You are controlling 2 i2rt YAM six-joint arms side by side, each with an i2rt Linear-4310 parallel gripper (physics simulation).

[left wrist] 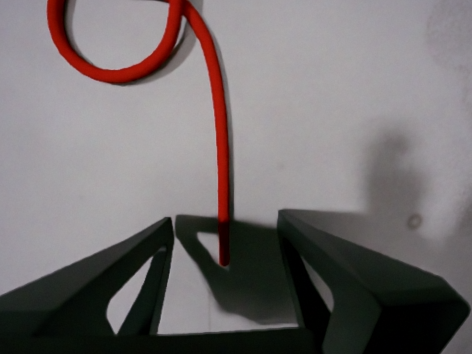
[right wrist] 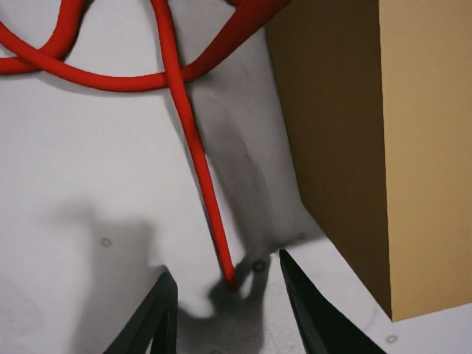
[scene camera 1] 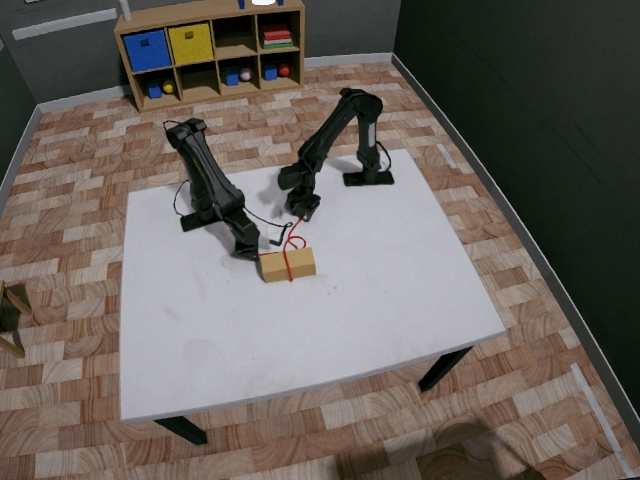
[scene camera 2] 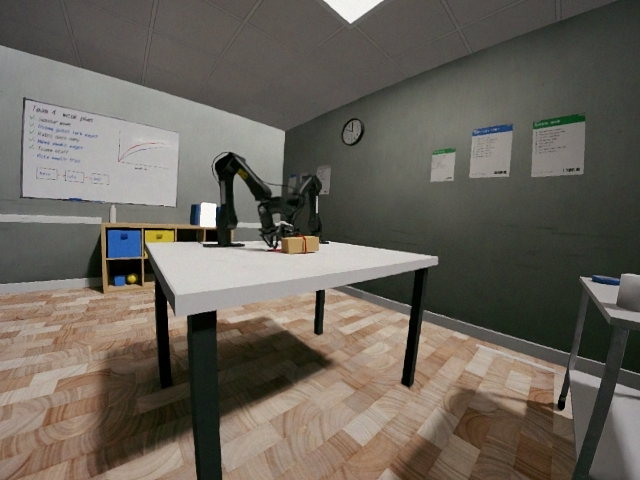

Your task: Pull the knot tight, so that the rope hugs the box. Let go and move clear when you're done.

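A tan box [scene camera 1: 302,267] [scene camera 2: 292,245] [right wrist: 425,150] lies on the white table. A red rope [scene camera 1: 288,266] [left wrist: 220,125] [right wrist: 200,165] goes around the box, with a loose loop and crossings on its far side in scene camera 1. My left gripper [scene camera 1: 308,214] [left wrist: 225,223] is open, with one rope end between its parted fingertips. My right gripper [scene camera 1: 255,255] [right wrist: 226,267] is open, low beside the box's left end in scene camera 1, with the other rope end between its parted fingertips. Neither gripper's fingers press on the rope.
The white table [scene camera 1: 361,310] [scene camera 2: 310,266] carries both arm bases. The two forearms reach in close together above the far side of the box in scene camera 1. A wooden shelf unit [scene camera 1: 206,11] stands behind the table. A side table [scene camera 2: 608,310] stands at the right in scene camera 2.
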